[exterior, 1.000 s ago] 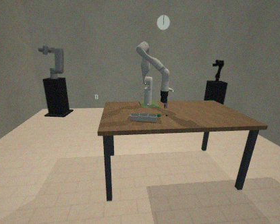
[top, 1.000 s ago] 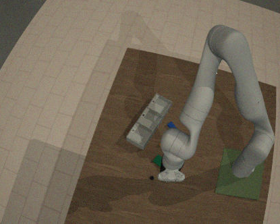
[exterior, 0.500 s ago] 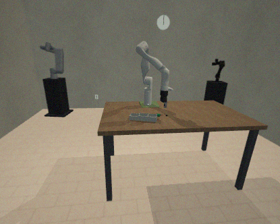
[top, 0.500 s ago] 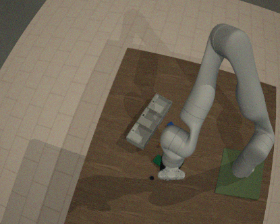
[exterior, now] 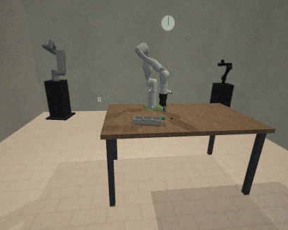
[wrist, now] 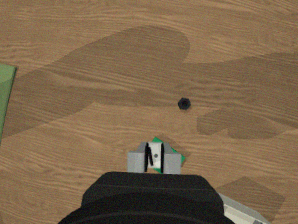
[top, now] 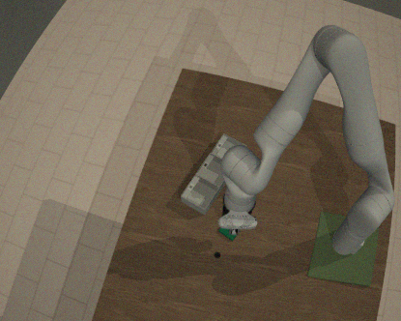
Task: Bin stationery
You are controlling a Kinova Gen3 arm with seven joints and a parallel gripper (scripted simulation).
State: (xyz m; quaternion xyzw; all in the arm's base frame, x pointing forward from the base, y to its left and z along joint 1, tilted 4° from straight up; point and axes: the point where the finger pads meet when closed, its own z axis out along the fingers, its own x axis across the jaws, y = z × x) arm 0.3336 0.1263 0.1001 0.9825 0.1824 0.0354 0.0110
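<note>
Now: hand 16 cm to the left of the bin, 13 cm short of it and 6 cm above it. From my hand the other things lie so: small black thing: 8 cm below, 7 cm to the left, 2 cm ahead; then small white thing: 1 cm below; then green notepad: 8 cm below, 2 cm ahead, 1 cm to the right.
</note>
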